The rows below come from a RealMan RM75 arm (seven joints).
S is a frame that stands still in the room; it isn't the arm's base.
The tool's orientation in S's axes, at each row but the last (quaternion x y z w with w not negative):
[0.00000 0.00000 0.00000 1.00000]
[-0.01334 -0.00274 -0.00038 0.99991]
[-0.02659 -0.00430 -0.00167 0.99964]
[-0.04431 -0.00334 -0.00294 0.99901]
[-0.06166 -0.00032 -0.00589 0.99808]
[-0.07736 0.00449 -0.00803 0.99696]
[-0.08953 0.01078 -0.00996 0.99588]
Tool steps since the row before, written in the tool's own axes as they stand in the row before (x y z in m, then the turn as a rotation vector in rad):
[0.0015 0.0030 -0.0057 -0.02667 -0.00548 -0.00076]
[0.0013 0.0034 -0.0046 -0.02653 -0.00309 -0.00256]
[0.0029 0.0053 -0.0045 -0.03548 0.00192 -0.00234]
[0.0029 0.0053 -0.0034 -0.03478 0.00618 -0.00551]
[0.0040 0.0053 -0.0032 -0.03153 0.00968 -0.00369]
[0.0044 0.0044 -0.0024 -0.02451 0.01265 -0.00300]
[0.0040 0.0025 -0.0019 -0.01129 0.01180 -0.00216]
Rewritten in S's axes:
[0.0015 0.0030 -0.0057 -0.02667 -0.00548 -0.00076]
[0.0013 0.0033 -0.0047 -0.02652 -0.00314 -0.00262]
[0.0030 0.0050 -0.0047 -0.03545 0.00190 -0.00275]
[0.0030 0.0050 -0.0038 -0.03471 0.00586 -0.00628]
[0.0041 0.0048 -0.0038 -0.03141 0.00952 -0.00490]
[0.0044 0.0039 -0.0031 -0.02434 0.01244 -0.00473]
[0.0040 0.0020 -0.0024 -0.01112 0.01147 -0.00401]

